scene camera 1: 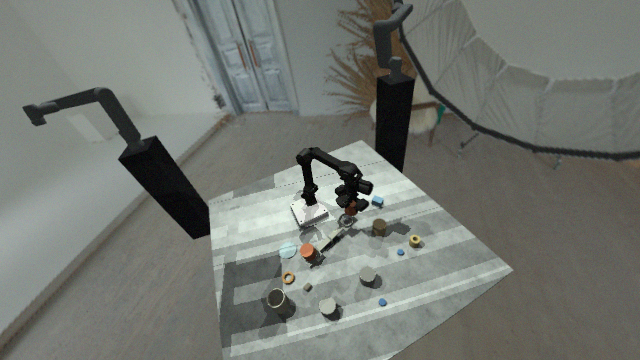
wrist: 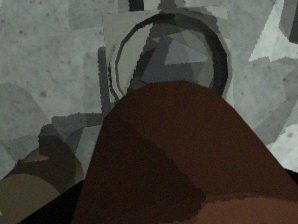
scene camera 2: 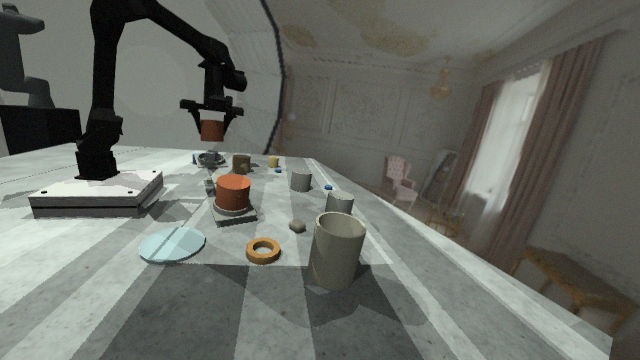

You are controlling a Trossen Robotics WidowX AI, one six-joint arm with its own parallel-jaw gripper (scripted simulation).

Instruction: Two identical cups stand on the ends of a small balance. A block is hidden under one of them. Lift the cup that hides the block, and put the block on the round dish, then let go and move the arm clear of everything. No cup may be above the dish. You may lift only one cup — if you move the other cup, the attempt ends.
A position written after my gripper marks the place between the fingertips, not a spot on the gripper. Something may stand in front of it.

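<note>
My gripper [scene camera 2: 212,134] is holding an orange cup. There is also an orange cup [scene camera 2: 232,190] in the scene, along with a pale blue round dish [scene camera 2: 170,246] and a beige cup [scene camera 2: 338,238], though in the wrist view the beige cup is out of frame.
</note>
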